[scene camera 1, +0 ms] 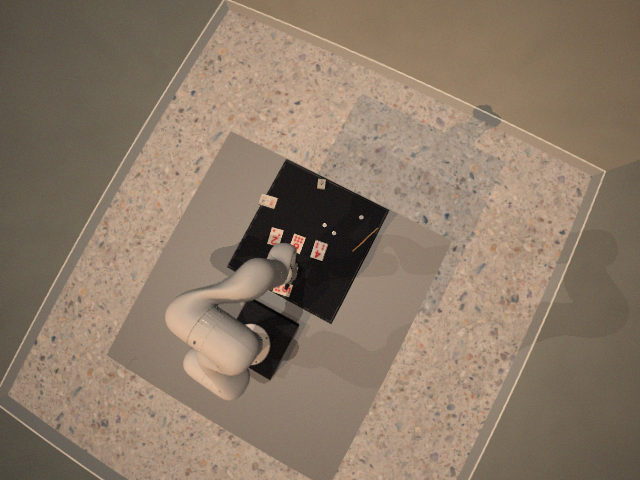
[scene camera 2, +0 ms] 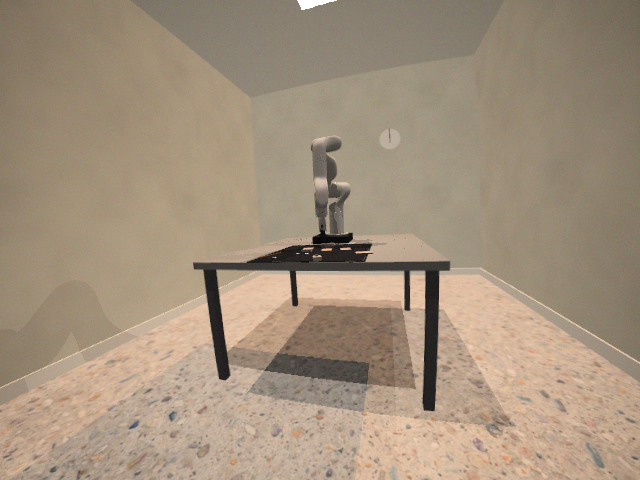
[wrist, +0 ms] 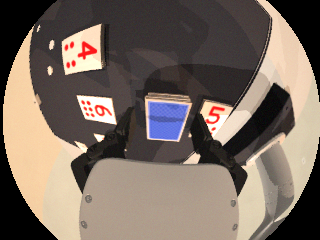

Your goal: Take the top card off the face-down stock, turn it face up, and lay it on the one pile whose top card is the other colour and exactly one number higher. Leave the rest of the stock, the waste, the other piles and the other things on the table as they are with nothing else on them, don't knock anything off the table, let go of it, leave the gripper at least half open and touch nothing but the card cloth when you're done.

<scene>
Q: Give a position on a black card cloth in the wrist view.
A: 213,57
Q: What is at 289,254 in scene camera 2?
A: A black card cloth.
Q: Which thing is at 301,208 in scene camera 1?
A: A black card cloth.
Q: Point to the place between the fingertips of my gripper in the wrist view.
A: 164,118
</scene>
